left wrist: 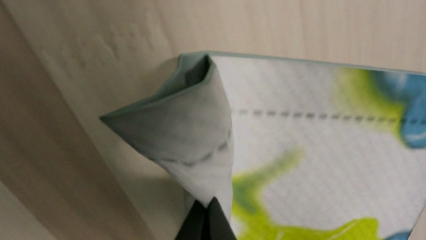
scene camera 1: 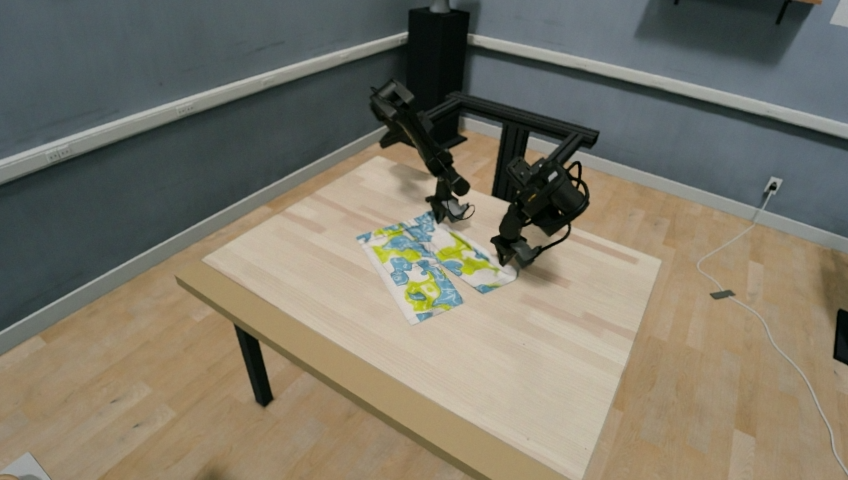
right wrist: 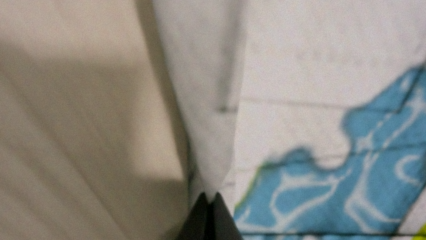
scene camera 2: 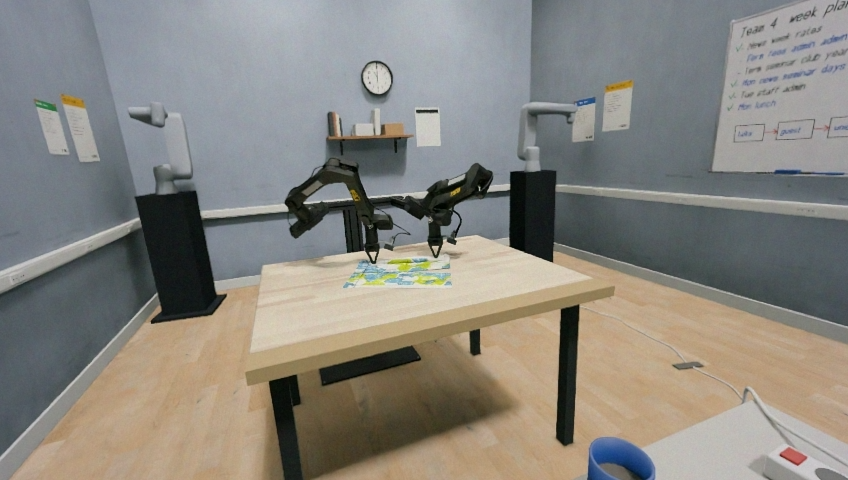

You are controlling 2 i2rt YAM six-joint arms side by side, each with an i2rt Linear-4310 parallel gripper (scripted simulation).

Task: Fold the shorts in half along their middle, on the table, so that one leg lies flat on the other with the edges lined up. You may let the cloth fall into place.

Labels:
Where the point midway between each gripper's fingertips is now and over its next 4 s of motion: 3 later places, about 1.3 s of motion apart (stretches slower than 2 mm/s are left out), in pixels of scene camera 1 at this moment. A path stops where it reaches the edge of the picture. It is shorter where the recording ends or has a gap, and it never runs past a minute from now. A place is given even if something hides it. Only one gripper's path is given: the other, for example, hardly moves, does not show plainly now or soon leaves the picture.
The left gripper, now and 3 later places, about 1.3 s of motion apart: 501,265; 485,257; 477,249; 466,247

